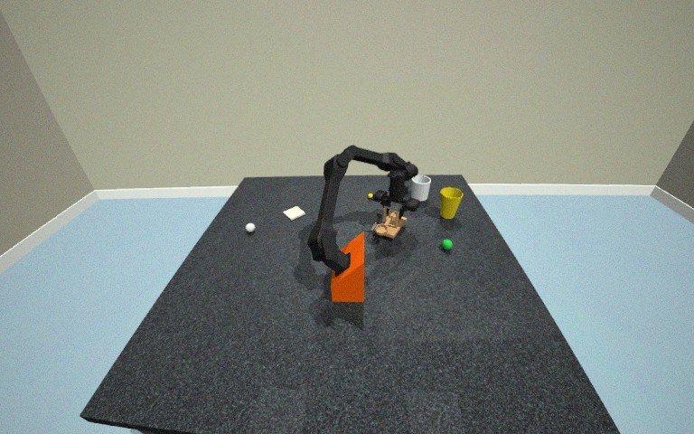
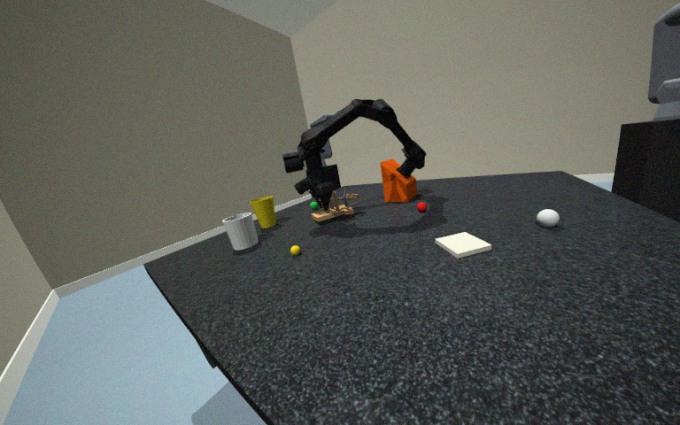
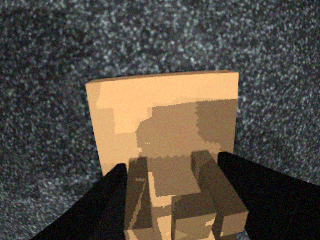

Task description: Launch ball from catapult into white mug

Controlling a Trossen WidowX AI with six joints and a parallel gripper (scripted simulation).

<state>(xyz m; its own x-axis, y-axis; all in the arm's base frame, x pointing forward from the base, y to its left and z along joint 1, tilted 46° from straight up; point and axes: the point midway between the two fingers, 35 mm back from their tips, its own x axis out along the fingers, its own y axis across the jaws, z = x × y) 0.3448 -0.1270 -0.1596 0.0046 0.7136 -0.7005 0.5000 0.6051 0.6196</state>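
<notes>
Now: the red ball 32 cm to the left of my gripper tip, 13 cm behind it and 3 cm below it. The rest, counted from my gripper tip: yellow ball 24 cm ahead, 9 cm to the left, 4 cm below; green ball 19 cm to the right, 15 cm behind, 3 cm below; wooden catapult 5 cm to the left, 5 cm behind, 2 cm above.
</notes>
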